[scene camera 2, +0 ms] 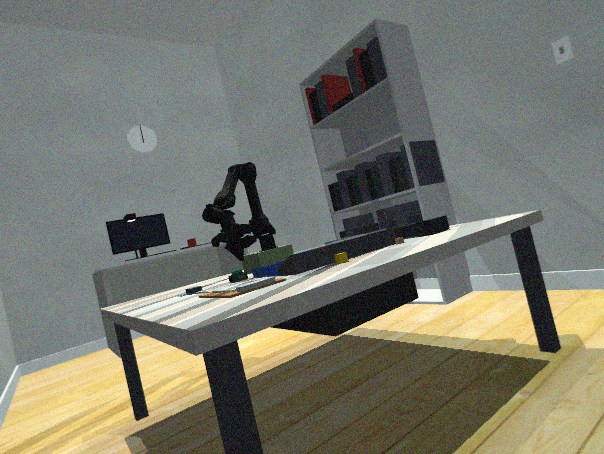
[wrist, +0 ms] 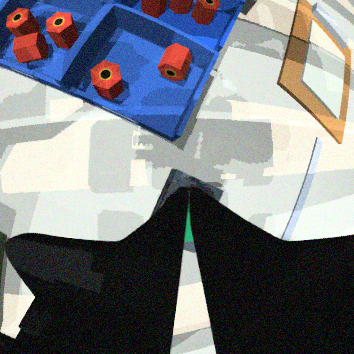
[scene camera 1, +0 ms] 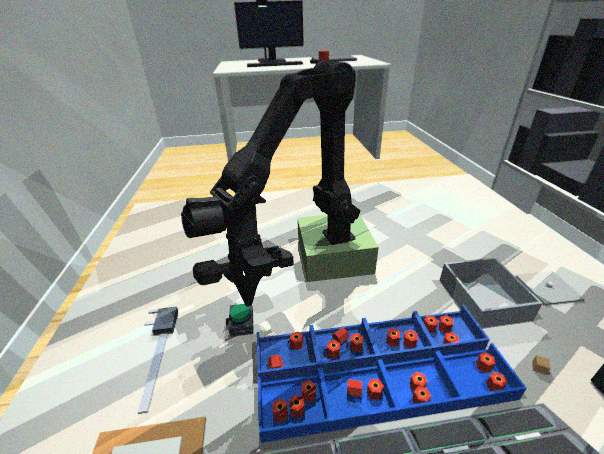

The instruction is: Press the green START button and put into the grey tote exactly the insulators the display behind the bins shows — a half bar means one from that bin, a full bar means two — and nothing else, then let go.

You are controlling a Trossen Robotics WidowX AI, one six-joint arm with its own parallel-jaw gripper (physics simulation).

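Frame: origin at the arm's base, x down, y back, z left, level; centimetres.
Seen in the pictures: gripper, fingertip midpoint: (scene camera 2: 242,260) (wrist: 187,194) (scene camera 1: 248,305); arm's base at its link origin: (scene camera 2: 268,249) (scene camera 1: 338,235).
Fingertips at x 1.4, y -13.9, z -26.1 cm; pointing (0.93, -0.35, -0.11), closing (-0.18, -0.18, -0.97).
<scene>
Pixels of each thing's top centre, then the offset from my fingertips to it. "spot": a spot on its surface instead.
- green START button at its top centre: (wrist: 191,219) (scene camera 1: 239,310) (scene camera 2: 236,270) dx +2.9, dy +2.3, dz -1.8 cm
- grey tote at its top centre: (scene camera 1: 489,281) (scene camera 2: 345,237) dx +1.6, dy -10.5, dz +50.9 cm
- display at a spot on its surface: (scene camera 1: 450,434) spot: dx +2.3, dy -32.2, dz +22.2 cm
- caliper at its top centre: (wrist: 311,219) (scene camera 1: 149,347) (scene camera 2: 196,288) dx +5.0, dy +1.1, dz -20.0 cm
- orange-edged clipboard at its top centre: (wrist: 331,57) (scene camera 2: 239,283) dx +5.2, dy -25.1, dz -21.4 cm
- yellow block at its top centre: (scene camera 2: 340,253) dx +4.2, dy -41.6, dz +5.2 cm
My gripper (scene camera 1: 249,303) (scene camera 2: 242,259) (wrist: 187,194) is shut and empty, pointing down with its tips at the green START button (scene camera 1: 240,314) (scene camera 2: 238,273) (wrist: 188,233). Whether they touch it cannot be told; in the wrist view the fingers cover most of it. The blue bins (scene camera 1: 350,423) (scene camera 2: 267,270) (wrist: 160,122) form two rows of four, with red hexagonal insulators (scene camera 1: 375,389) (wrist: 106,80) in each. The grey tote (scene camera 1: 505,316) stands right of the arm base; no insulator shows in it. The display (scene camera 1: 450,434) has dark panels with thin green lines; no bars are readable, and part is cut off.
A caliper (scene camera 1: 156,362) (wrist: 302,190) lies left of the button. An orange-edged clipboard (scene camera 1: 194,431) (wrist: 291,62) lies near the bins' left end. A brown block (scene camera 1: 541,365) (scene camera 2: 399,240) lies right of the bins. A yellow block (scene camera 2: 341,257) is near the display. The arm stands on a green base (scene camera 1: 340,265).
</scene>
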